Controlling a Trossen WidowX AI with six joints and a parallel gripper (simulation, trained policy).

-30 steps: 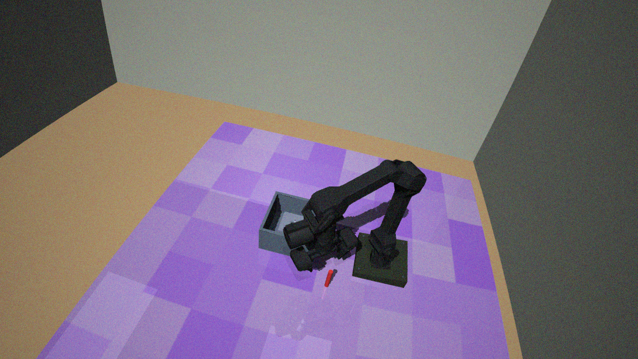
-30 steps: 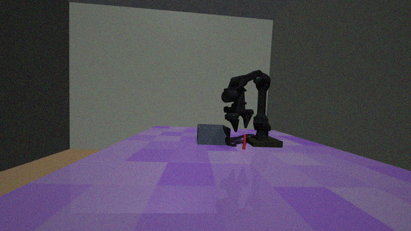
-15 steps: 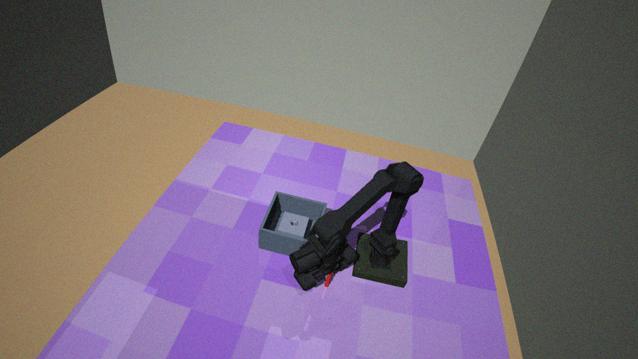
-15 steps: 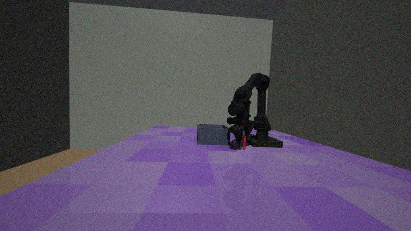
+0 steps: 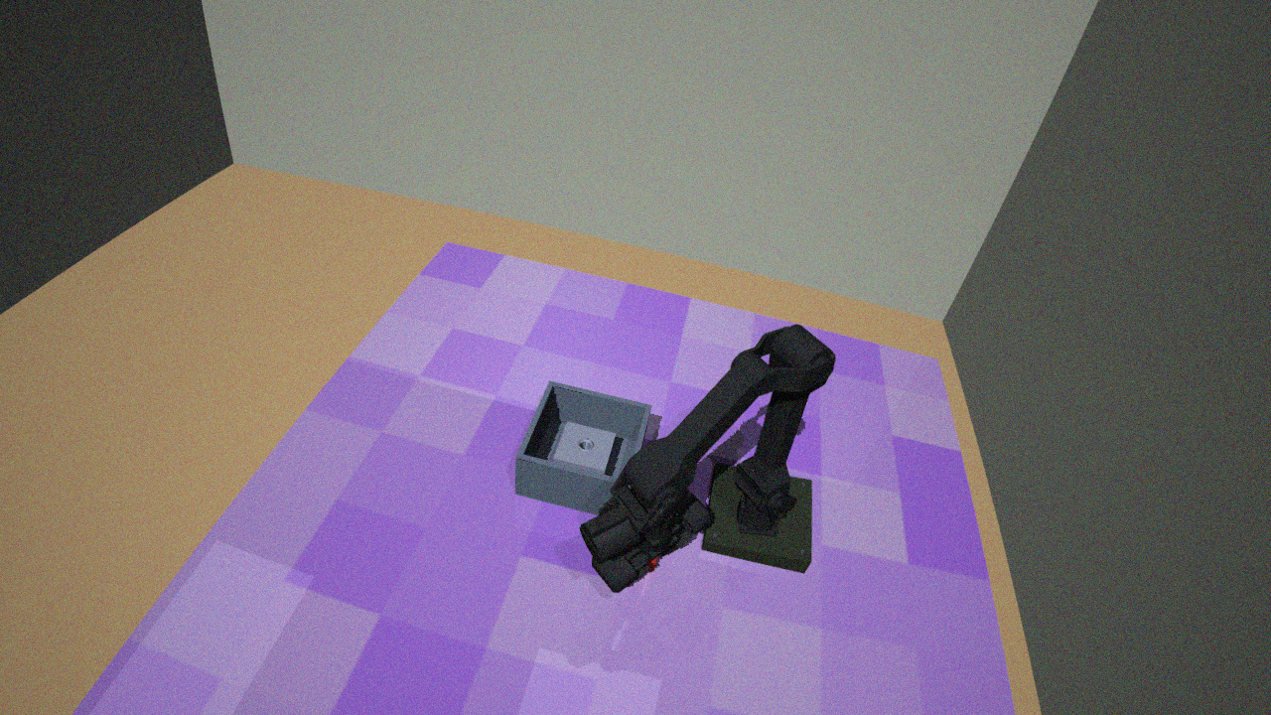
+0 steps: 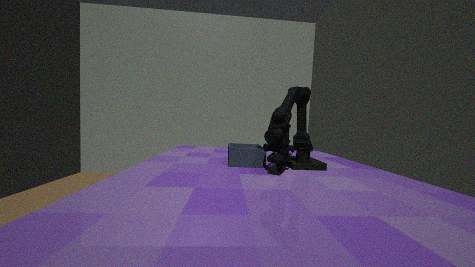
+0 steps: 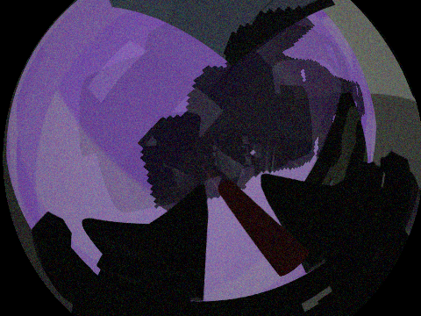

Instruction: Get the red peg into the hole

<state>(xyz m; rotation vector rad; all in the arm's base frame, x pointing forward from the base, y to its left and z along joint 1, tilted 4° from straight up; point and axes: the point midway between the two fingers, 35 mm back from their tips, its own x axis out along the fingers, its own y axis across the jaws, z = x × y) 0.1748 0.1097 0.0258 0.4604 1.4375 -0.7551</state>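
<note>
The red peg is 3 cm above my gripper tip and 1 cm to the left of it. From my gripper tip the other things lie so: grey box (18 cm to the right, 14 cm ahead, 2 cm above); then light plate (18 cm to the right, 14 cm ahead, 4 cm above).
</note>
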